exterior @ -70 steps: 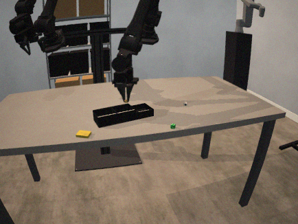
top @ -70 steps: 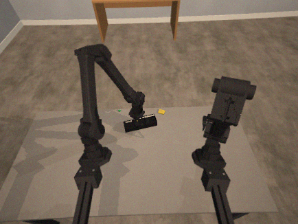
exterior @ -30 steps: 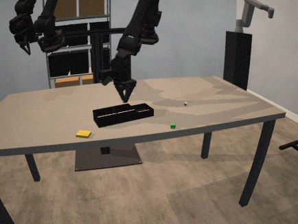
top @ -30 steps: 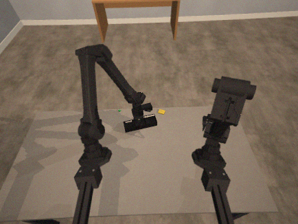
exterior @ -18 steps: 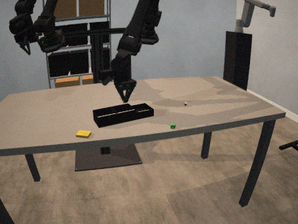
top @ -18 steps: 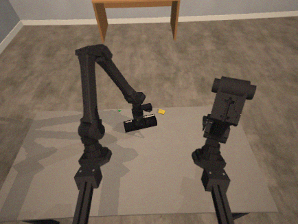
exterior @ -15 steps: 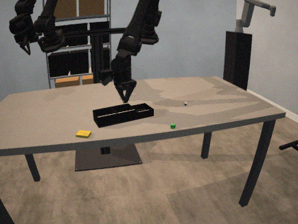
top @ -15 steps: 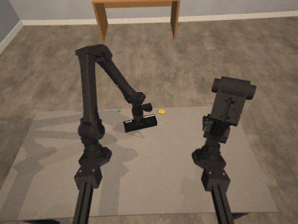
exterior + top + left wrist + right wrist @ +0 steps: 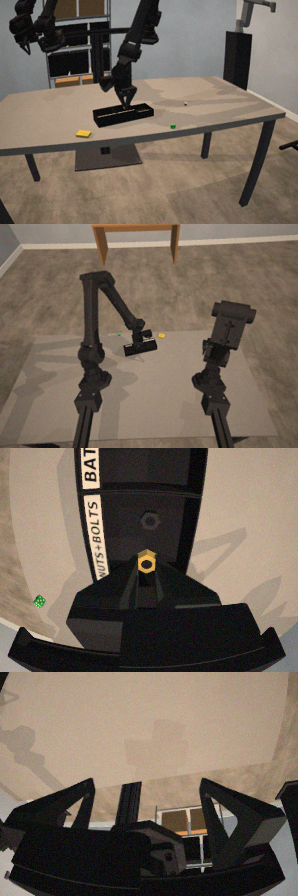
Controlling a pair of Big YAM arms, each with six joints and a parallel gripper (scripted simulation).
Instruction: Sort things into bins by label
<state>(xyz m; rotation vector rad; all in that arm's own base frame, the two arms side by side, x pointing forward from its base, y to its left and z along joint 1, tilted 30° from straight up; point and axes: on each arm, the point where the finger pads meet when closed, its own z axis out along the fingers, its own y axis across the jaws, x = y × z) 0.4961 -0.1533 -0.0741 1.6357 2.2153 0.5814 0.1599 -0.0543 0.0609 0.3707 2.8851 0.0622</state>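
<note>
Now: left hand 4 cm above the small black piece and 2 cm to the left of it. Round my left hand: small yellow ring 1 cm below; then green cube 17 cm to the left, 15 cm ahead, 4 cm below; then flat yellow piece 18 cm to the right, 14 cm ahead, 4 cm below.
</note>
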